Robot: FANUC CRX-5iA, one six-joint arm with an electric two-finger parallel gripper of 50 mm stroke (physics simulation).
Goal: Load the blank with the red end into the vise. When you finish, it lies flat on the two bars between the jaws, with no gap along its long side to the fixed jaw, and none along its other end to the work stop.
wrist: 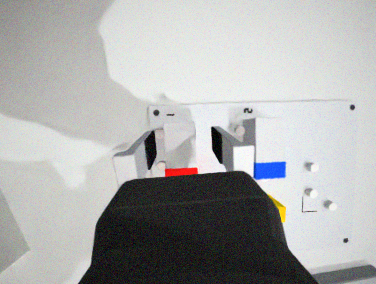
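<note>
The blank with the red end (179,145) lies on the light plate near the label 1, its red end toward the gripper body, which hides part of it. My gripper (183,140) is open and empty. In the wrist view its two fingers stand to the left and right of this blank, with a visible gap on each side, wider on the right. How far the fingertips are above the plate is hard to tell. The vise, its bars and the work stop do not show in the wrist view.
The plate (332,142) also bears a blank with a blue end (270,170), right of the right finger, and a yellow-ended one (278,209), partly hidden by the gripper body. White pegs (312,167) (330,205) stand at the right. A dark grey bar (347,275) shows at bottom right.
</note>
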